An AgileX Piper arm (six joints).
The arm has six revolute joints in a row. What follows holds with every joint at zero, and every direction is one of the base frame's.
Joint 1 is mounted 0.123 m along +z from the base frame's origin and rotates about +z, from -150 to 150 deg.
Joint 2 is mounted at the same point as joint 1 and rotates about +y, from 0 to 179.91 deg.
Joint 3 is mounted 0.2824 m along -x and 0.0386 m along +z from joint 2 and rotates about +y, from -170 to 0 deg.
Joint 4 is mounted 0.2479 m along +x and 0.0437 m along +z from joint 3 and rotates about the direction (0.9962, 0, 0.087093), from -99.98 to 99.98 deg.
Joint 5 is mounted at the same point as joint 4 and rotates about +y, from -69.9 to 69.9 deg.
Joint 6 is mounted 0.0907 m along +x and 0.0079 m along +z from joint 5 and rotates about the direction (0.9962, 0, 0.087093), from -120 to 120 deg.
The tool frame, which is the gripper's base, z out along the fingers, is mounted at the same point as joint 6; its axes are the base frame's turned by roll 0, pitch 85.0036 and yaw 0 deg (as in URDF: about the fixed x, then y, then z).
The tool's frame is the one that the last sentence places.
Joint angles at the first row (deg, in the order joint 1, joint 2, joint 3, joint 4, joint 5, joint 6):
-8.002 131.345 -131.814 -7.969 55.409 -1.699
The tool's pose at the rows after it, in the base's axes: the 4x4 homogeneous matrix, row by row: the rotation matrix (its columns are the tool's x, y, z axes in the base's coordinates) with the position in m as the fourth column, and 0 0 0 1 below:
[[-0.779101 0.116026 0.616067 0.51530], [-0.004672 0.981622 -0.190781 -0.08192], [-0.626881 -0.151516 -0.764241 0.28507], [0 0 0 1]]
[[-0.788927 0.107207 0.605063 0.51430], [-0.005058 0.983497 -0.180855 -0.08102], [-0.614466 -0.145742 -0.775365 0.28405], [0 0 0 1]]
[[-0.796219 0.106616 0.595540 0.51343], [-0.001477 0.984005 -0.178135 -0.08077], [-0.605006 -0.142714 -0.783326 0.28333], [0 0 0 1]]
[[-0.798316 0.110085 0.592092 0.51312], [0.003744 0.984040 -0.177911 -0.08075], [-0.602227 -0.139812 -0.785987 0.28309], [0 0 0 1]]
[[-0.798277 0.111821 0.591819 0.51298], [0.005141 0.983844 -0.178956 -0.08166], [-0.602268 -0.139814 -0.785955 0.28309], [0 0 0 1]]
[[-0.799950 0.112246 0.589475 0.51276], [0.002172 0.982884 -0.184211 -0.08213], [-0.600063 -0.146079 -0.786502 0.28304], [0 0 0 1]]
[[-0.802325 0.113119 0.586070 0.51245], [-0.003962 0.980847 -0.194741 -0.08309], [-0.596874 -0.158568 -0.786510 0.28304], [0 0 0 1]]
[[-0.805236 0.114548 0.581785 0.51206], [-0.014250 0.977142 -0.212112 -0.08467], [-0.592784 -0.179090 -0.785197 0.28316], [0 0 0 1]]
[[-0.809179 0.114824 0.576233 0.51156], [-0.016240 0.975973 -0.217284 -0.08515], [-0.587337 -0.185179 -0.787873 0.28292], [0 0 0 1]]
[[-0.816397 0.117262 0.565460 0.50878], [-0.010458 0.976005 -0.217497 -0.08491], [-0.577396 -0.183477 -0.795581 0.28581], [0 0 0 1]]
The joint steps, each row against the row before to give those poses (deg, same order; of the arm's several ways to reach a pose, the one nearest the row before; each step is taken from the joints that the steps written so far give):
0.001 0.227 -0.293 0.816 0.535 -0.808
-0.001 0.001 0.001 0.647 0.913 -0.549
0.000 -0.001 0.001 0.146 0.718 0.000
0.000 0.001 -0.004 0.000 0.252 0.258
-0.101 0.000 0.001 0.001 -0.004 0.000
0.001 -0.003 0.006 -0.370 0.108 0.001
0.000 0.000 -0.001 -0.732 0.127 0.000
0.000 0.000 0.000 -1.204 0.112 0.000
-0.001 0.003 -0.006 -0.369 0.340 -0.001
0.000 -0.447 0.004 -0.003 1.195 0.112

